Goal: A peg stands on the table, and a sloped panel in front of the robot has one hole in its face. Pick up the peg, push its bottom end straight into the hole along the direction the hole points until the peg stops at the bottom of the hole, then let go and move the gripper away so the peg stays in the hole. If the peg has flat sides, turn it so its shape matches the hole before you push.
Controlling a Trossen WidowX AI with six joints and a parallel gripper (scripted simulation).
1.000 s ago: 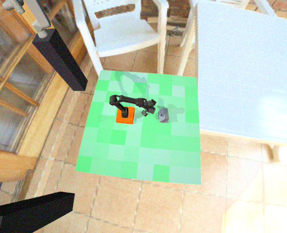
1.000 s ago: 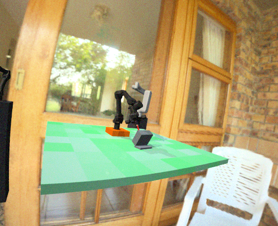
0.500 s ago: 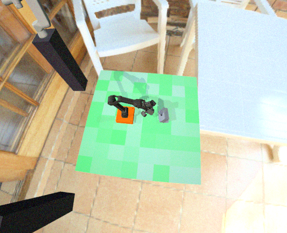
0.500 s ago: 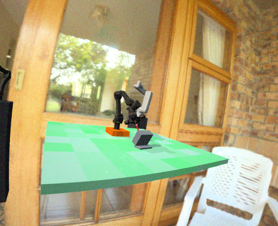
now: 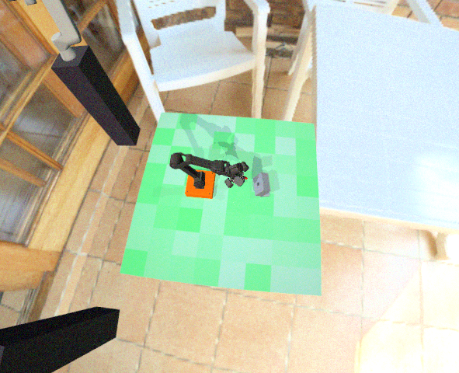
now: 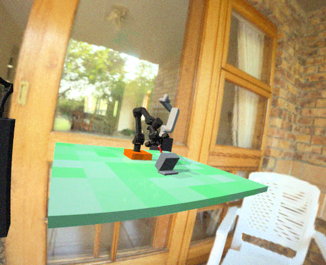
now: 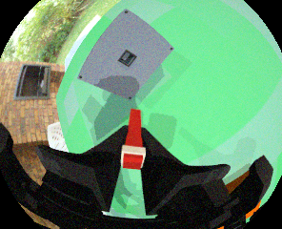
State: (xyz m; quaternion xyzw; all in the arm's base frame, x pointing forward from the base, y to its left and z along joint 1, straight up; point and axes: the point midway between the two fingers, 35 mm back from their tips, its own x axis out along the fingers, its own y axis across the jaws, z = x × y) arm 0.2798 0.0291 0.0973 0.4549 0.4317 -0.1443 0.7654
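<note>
The sloped panel is 13 cm ahead of my gripper tip, 3 cm to the right of it and 5 cm below it. From my gripper tip the other things lie so: red peg 1 cm behind, 1 cm above.
</note>
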